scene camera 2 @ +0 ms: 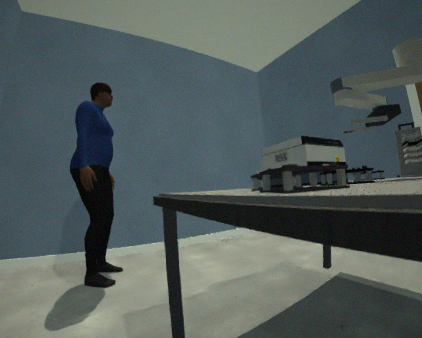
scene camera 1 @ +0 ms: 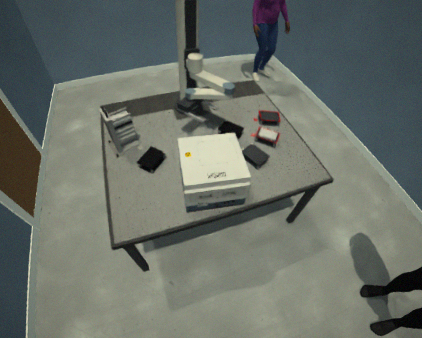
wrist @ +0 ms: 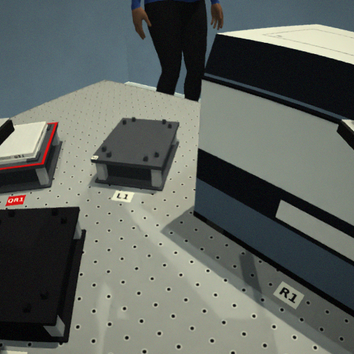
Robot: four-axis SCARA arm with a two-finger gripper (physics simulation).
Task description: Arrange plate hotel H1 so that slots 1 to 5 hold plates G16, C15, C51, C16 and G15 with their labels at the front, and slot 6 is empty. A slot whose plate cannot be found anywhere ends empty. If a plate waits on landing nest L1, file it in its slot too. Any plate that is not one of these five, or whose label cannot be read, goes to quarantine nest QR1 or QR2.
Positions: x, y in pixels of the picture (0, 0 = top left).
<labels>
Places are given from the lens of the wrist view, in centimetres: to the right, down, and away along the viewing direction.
large white instrument (wrist: 299, 152): 12, -2, 25
landing nest L1 (wrist: 127, 143): -8, -6, 49
The marked spots on the landing nest L1 and the large white instrument are 31 cm apart.
</labels>
